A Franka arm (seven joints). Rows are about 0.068 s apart.
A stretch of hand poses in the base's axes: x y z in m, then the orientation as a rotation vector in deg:
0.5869 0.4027 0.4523 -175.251 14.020 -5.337
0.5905 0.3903 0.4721 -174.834 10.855 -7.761
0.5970 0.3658 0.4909 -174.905 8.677 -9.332
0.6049 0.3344 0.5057 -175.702 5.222 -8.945
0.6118 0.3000 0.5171 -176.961 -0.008 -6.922
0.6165 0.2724 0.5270 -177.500 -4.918 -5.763
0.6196 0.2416 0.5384 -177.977 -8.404 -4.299
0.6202 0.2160 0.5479 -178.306 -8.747 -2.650
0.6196 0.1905 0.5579 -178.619 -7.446 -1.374
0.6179 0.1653 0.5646 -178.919 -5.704 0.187
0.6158 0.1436 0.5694 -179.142 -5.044 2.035
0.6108 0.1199 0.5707 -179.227 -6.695 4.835
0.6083 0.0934 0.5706 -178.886 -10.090 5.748
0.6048 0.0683 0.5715 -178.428 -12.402 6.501
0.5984 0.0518 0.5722 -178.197 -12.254 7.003
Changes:
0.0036 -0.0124 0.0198 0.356 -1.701 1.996
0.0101 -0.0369 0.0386 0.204 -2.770 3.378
0.0180 -0.0683 0.0534 -0.483 -2.526 5.639
0.0249 -0.1027 0.0648 -1.570 -1.220 9.061
0.0296 -0.1303 0.0747 -2.171 -0.531 12.237
0.0327 -0.1611 0.0861 -2.727 0.384 14.488
0.0333 -0.1867 0.0956 -2.962 1.463 14.731
0.0327 -0.2122 0.1056 -3.111 2.332 13.913
0.0310 -0.2374 0.1123 -3.228 3.390 12.823
0.0289 -0.2591 0.1171 -3.335 4.602 12.434
0.0239 -0.2828 0.1184 -3.416 6.365 13.545
0.0214 -0.3093 0.1183 -3.280 6.863 15.746
0.0179 -0.3344 0.1192 -2.998 7.275 17.265
0.0115 -0.3509 0.1199 -2.748 7.588 17.198

